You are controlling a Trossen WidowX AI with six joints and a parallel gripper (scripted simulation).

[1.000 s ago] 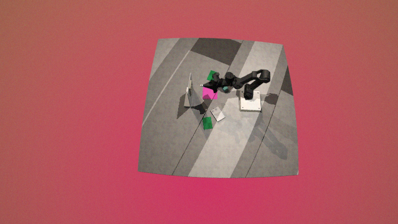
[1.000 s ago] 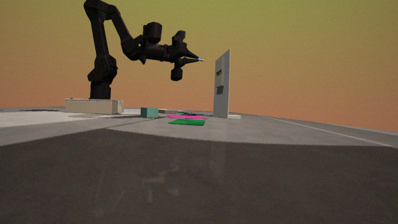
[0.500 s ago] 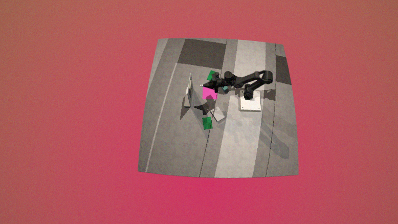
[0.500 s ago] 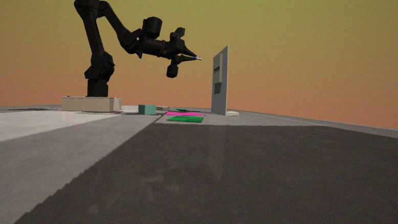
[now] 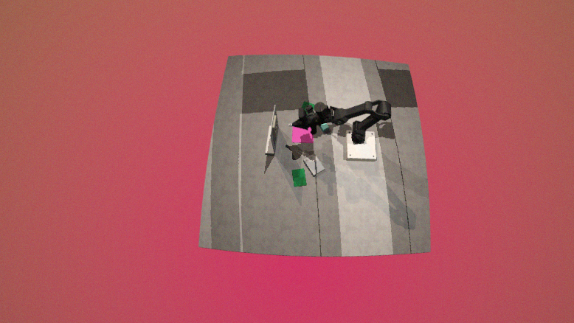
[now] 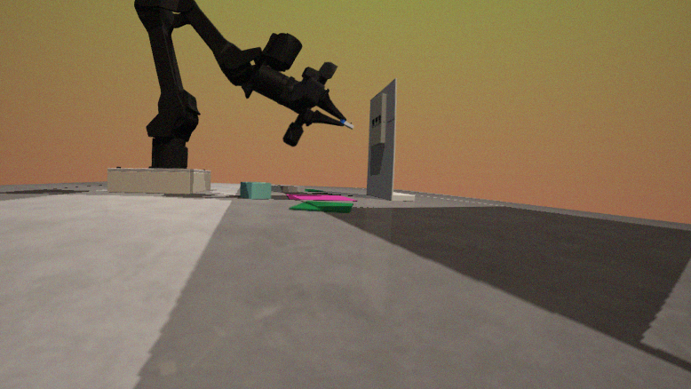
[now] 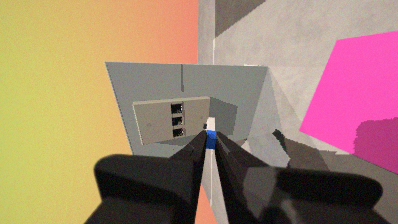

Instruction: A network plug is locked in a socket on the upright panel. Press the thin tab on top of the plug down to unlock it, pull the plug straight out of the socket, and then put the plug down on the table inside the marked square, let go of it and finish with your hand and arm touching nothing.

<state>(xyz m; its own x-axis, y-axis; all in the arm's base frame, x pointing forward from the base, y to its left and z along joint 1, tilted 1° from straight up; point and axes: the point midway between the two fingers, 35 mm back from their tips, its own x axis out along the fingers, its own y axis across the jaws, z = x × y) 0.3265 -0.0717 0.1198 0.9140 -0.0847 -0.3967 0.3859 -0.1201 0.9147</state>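
My gripper tip is now 6 cm past the magenta marked square, 2 cm to the left of it and 16 cm above it. Also, from my gripper tip: teal block 18 cm behind, 4 cm to the right, 14 cm below; upright grey panel 10 cm ahead, 4 cm below; network plug 1 cm ahead.
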